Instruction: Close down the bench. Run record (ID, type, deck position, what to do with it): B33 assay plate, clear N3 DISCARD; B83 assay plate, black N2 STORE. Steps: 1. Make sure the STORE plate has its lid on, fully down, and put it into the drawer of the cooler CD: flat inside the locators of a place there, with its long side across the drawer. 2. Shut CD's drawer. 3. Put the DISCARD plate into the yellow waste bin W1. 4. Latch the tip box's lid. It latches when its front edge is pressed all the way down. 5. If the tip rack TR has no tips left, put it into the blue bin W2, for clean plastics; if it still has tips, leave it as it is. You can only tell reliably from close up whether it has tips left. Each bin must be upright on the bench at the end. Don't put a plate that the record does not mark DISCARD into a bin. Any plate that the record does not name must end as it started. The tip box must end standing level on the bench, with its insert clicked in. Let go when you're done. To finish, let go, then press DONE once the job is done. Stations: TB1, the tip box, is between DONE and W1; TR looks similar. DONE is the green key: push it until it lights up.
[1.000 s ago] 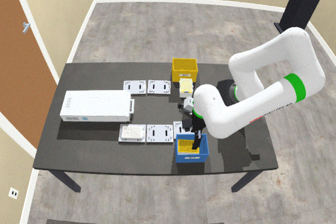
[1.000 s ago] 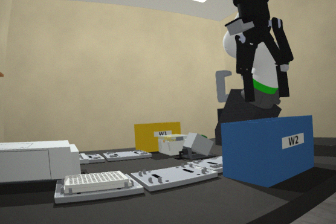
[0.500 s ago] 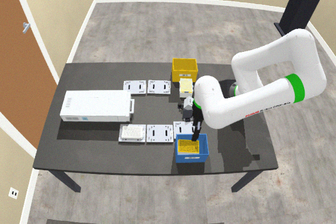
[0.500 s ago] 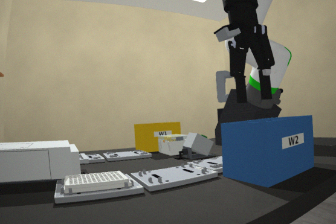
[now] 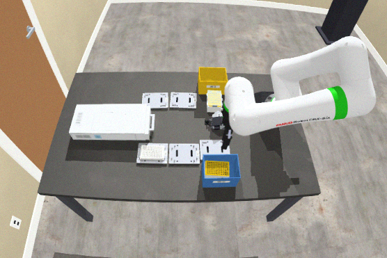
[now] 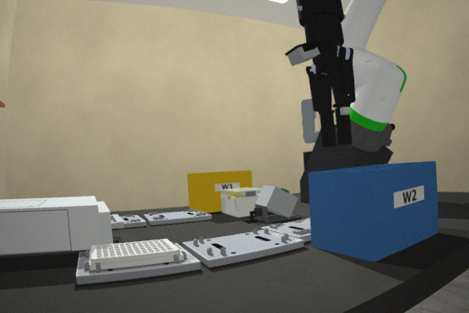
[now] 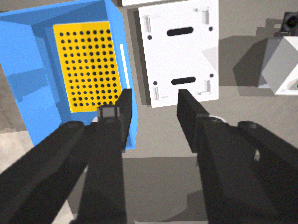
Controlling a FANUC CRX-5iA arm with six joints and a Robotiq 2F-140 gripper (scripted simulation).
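My hand is 2 cm past the DONE key block, 23 cm to the left of it and 14 cm above it. From my hand the other things lie so: blue bin W2 (2 cm ahead, 10 cm to the left, 16 cm below); nest N3 (19 cm ahead, 4 cm to the right, 19 cm below); tip rack TR (2 cm ahead, 8 cm to the left, 15 cm below).
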